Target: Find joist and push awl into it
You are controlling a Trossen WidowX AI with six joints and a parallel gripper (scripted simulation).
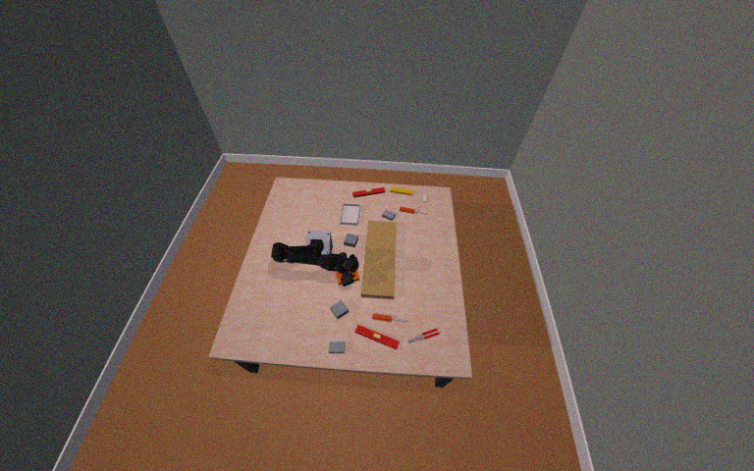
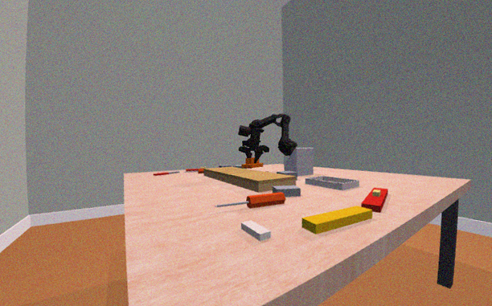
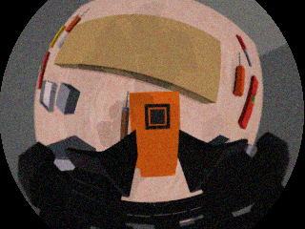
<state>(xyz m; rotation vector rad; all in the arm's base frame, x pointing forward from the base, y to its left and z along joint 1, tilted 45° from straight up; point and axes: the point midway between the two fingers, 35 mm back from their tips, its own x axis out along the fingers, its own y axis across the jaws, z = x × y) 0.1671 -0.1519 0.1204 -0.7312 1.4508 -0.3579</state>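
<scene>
My gripper tip is 7 cm to the right of the awl and 6 cm above it. Also, from my gripper tip: grey tray (49 cm to the left, 5 cm below, 2 cm ahead); square indicator (3 cm above, 2 cm ahead); stud finder (2 cm above, 1 cm ahead).
</scene>
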